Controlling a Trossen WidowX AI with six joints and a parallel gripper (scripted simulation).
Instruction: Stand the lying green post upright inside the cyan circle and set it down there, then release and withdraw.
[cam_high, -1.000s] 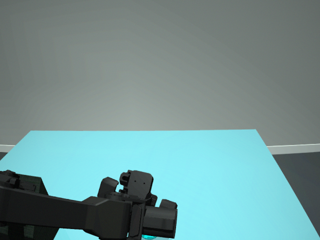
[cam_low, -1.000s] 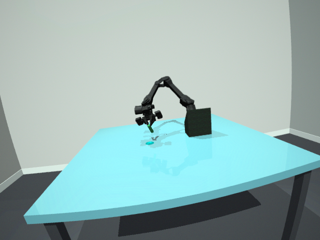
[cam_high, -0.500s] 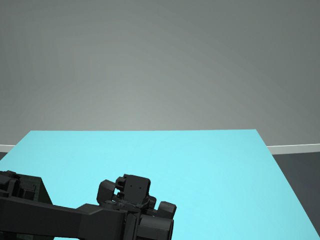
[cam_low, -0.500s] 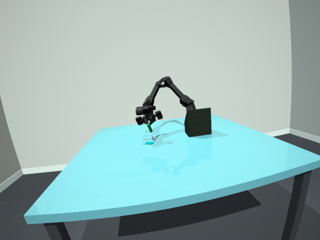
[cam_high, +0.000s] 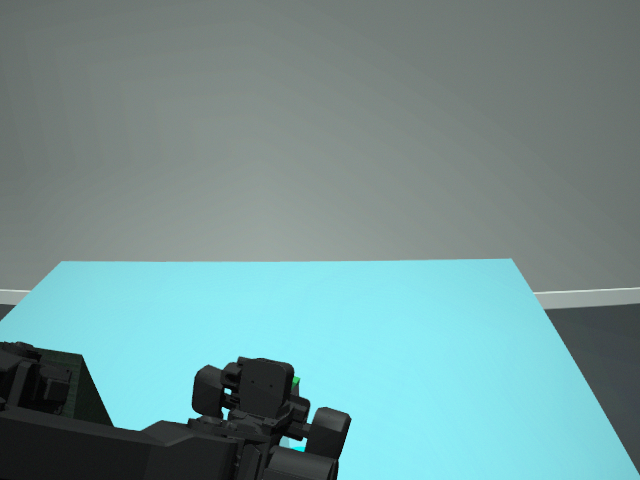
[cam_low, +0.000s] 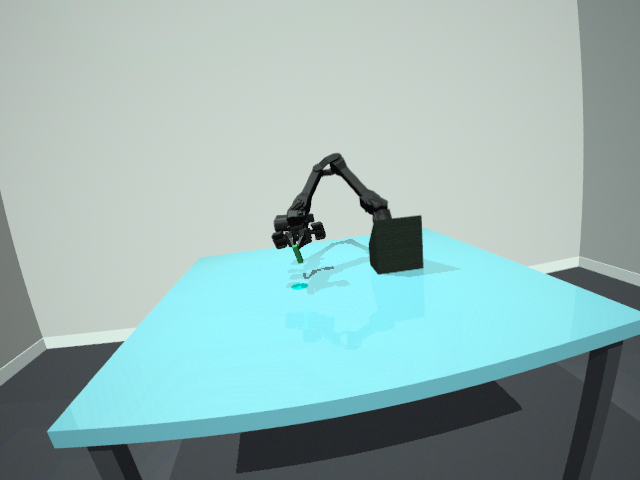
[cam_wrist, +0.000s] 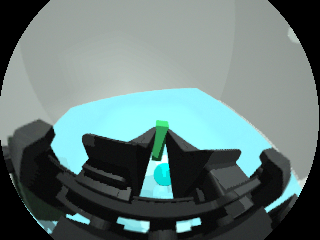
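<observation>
My gripper tip is 140 mm above the cyan circle, 20 mm to the left of it and 10 mm short of it. From my gripper tip the other things lie so: green post 20 mm below.
</observation>
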